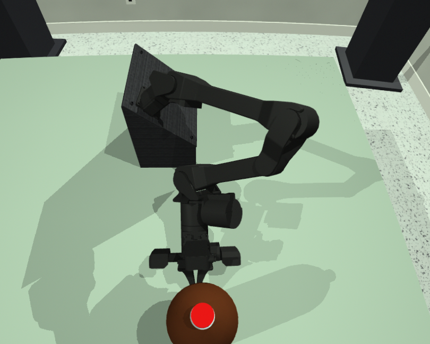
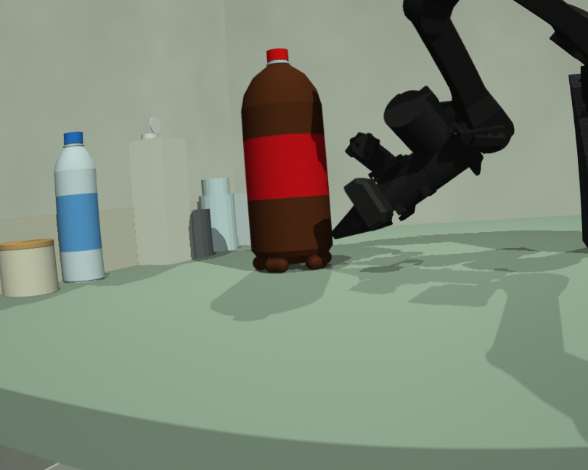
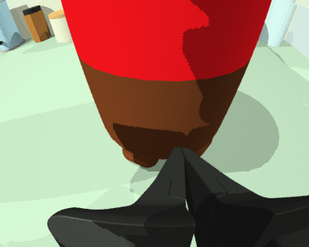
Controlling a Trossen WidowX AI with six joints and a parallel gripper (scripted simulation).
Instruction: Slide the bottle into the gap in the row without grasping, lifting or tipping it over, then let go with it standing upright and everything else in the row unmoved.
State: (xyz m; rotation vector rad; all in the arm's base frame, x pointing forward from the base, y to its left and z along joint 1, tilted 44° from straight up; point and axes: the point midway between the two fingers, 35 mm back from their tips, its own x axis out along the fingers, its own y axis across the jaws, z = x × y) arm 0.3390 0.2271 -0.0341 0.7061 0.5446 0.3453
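My hand is 9 cm short of the brown cola bottle, 2 cm to the right of it and 9 cm below it. Round my hand: cream canister: 34 cm ahead, 28 cm to the left, 2 cm below; grey cup: 38 cm ahead, 13 cm to the right, 4 cm below; blue-labelled water bottle: 36 cm ahead, 16 cm to the left, 5 cm above.
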